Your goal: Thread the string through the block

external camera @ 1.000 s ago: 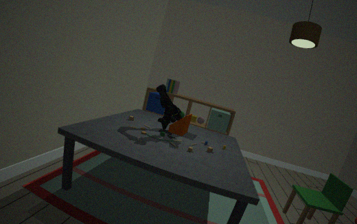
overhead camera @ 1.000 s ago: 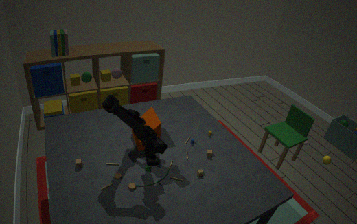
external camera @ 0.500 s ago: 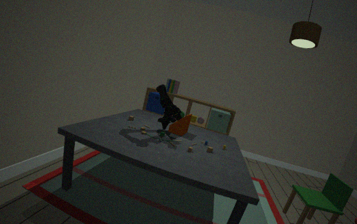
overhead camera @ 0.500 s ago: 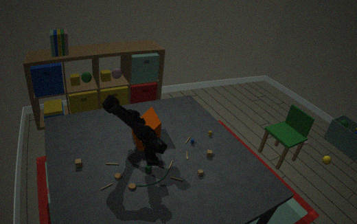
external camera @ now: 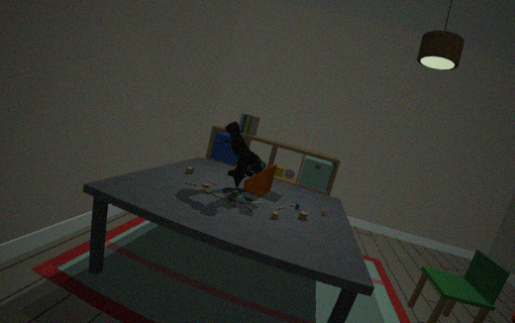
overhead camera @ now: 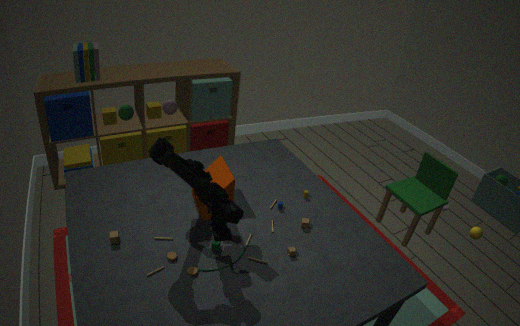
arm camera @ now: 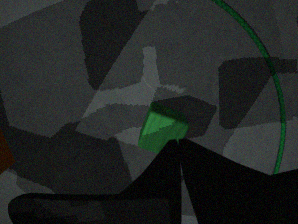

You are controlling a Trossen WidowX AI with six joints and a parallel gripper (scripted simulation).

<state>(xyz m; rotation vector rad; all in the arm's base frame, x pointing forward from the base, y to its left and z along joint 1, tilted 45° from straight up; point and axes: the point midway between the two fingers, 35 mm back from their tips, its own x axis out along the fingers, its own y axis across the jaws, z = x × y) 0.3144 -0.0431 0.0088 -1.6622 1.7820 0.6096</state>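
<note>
Now: the green block 4 cm below my gripper tip, 1 cm to the right of it and 1 cm behind it. Also, from my gripper tip: yellow piece: 52 cm to the left, 22 cm behind, 4 cm below; loose stick: 12 cm to the left, 10 cm ahead, 6 cm below.
</note>
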